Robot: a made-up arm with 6 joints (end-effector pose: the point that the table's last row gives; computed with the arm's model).
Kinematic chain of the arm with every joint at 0, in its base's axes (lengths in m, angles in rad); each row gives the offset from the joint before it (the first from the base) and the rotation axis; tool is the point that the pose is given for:
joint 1: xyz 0 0 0.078 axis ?
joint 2: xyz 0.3 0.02 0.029 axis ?
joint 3: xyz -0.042 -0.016 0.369 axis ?
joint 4: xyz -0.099 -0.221 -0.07 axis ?
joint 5: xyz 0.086 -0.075 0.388 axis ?
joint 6: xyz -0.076 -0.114 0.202 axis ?
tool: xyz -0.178 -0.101 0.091
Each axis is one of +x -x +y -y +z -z.
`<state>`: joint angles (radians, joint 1 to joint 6).
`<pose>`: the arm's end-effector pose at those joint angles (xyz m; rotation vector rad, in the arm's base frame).
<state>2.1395 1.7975 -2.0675 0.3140 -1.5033 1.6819</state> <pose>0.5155 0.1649 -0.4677 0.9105 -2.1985 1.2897</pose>
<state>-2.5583 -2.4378 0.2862 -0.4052 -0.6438 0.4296</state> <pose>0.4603 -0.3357 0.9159 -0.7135 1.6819 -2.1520</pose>
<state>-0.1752 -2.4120 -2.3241 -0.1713 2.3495 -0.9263</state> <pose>-0.1434 -0.0599 -0.4349 2.2063 1.2072 -0.1867</pose>
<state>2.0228 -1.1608 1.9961 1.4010 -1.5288 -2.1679</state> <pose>-0.3811 -0.8024 -0.1676 2.0811 -0.5317 0.4456</pose>
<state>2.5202 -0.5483 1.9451 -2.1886 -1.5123 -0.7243</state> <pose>0.0532 -0.3730 -0.6010 1.9948 1.7204 -0.1891</pose>
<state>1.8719 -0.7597 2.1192 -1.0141 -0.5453 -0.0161</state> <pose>0.1300 -0.2715 -0.8360 1.8453 2.2533 0.9076</pose>
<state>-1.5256 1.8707 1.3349 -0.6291 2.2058 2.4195</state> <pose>-0.2720 0.3746 0.5373 1.6734 -0.7630 -0.3572</pose>
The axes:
joint 1: +y
joint 2: -x
joint 3: +y
joint 4: +x
joint 5: +y
joint 6: +z

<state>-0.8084 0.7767 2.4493 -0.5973 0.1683 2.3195</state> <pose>0.4125 -0.1748 0.4194 1.7367 1.1766 1.0949</pose>
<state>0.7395 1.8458 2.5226 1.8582 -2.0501 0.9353</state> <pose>0.1539 0.9646 0.0140 -2.8296 0.1534 -0.3124</pose>
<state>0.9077 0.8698 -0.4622 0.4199 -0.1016 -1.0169</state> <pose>0.5798 0.1577 0.8179 -0.4234 0.2410 -0.5375</pose>
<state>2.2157 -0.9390 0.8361 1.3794 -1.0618 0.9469</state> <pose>-0.1541 -0.7091 0.4808 0.2783 1.3282 -1.7171</pose>
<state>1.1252 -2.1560 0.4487 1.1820 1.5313 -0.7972</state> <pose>-0.5840 0.2649 -0.7854 -2.6122 -0.9524 -1.0677</pose>
